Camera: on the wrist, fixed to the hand. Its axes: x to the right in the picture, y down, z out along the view.
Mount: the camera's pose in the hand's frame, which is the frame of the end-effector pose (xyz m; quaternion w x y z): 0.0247 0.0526 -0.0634 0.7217 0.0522 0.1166 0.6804
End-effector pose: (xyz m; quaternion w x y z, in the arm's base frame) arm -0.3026 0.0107 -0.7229 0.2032 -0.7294 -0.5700 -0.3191
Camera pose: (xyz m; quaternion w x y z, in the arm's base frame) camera -0.2632 -0.0279 -0.6569 0.4683 -0.8664 0.0919 -0.1473
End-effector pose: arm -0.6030 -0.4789 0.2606 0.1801 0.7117 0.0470 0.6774
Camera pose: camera -0.6726 -0.5080 0.3019 0.3735 -0.4760 0.3939 -0.6919
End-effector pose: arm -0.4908 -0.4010 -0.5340 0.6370 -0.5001 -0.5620 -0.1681
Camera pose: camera -0.4075 -0.4215 -0.5274 0.6657 -0.6904 0.0002 0.2831
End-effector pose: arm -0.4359 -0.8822 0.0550 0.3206 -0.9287 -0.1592 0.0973
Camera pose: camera -0.3827 -0.9483 0.0693 0.2322 -0.7731 0.5594 0.1884
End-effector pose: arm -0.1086 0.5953 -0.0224 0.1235 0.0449 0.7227 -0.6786
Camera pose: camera -0.1277 0.6596 -0.0762 0.4642 0.6096 0.4700 -0.4382
